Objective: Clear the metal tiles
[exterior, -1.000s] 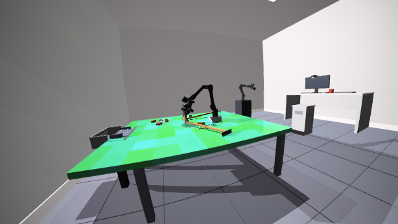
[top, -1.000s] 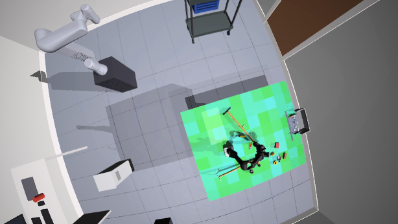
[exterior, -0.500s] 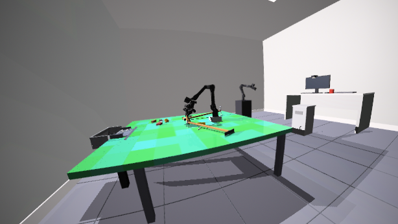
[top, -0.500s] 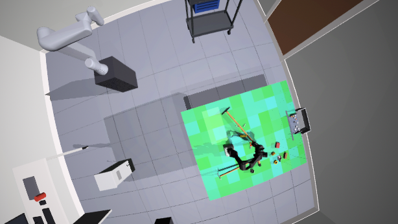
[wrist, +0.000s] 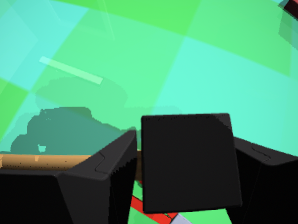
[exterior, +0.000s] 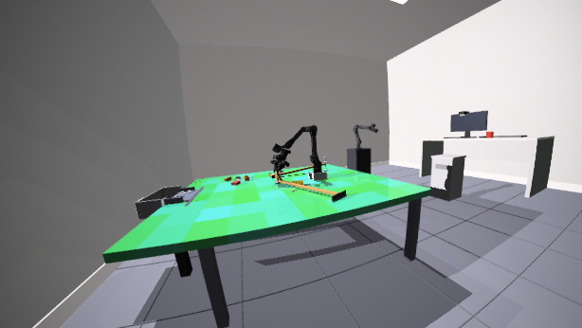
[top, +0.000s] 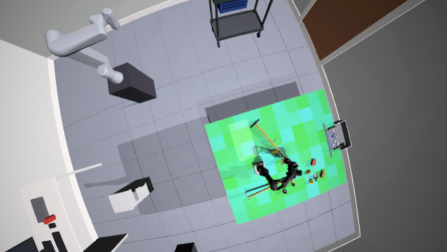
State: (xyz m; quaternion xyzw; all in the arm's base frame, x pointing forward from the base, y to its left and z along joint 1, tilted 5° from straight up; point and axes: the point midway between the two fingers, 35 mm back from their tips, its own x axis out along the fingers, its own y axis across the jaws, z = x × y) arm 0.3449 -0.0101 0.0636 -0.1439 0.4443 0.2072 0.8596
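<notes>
The long scraper is 15 cm behind my gripper tip, 24 cm to the left of it and 3 cm below it. From my gripper tip the other things lie so: red block 33 cm ahead, 15 cm to the right, 8 cm below; then red-handled tool 6 cm behind, 4 cm to the right, 9 cm below; then yellow piece 14 cm behind, 14 cm to the left, 7 cm below.
</notes>
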